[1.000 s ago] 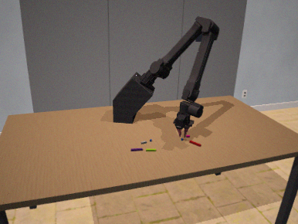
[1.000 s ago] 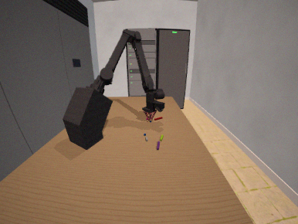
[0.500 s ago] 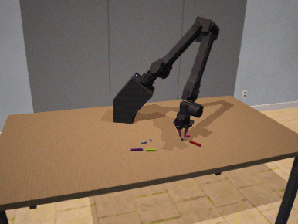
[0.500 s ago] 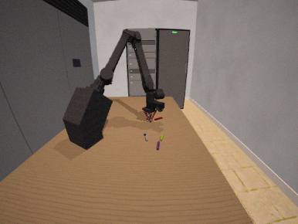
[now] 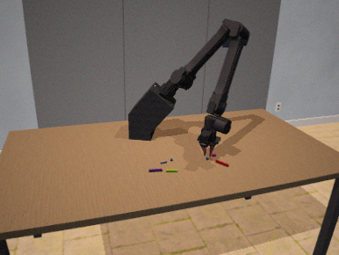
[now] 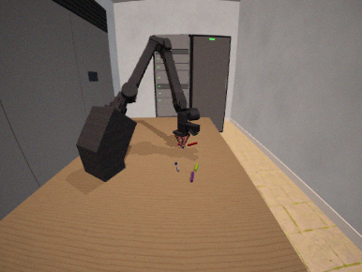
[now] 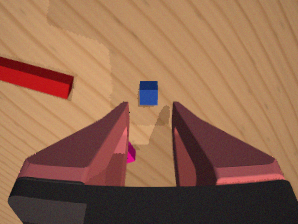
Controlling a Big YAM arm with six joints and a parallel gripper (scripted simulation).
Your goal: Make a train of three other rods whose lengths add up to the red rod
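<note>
Right now my hand is 20 mm past the magenta rod, 50 mm to the right of it and 20 mm above it. Also, from my hand: grey rod 20 mm behind, 220 mm to the right, 20 mm below; red rod 70 mm ahead, 50 mm to the left, 20 mm below; lime rod 70 mm ahead, 210 mm to the right, 20 mm below.
</note>
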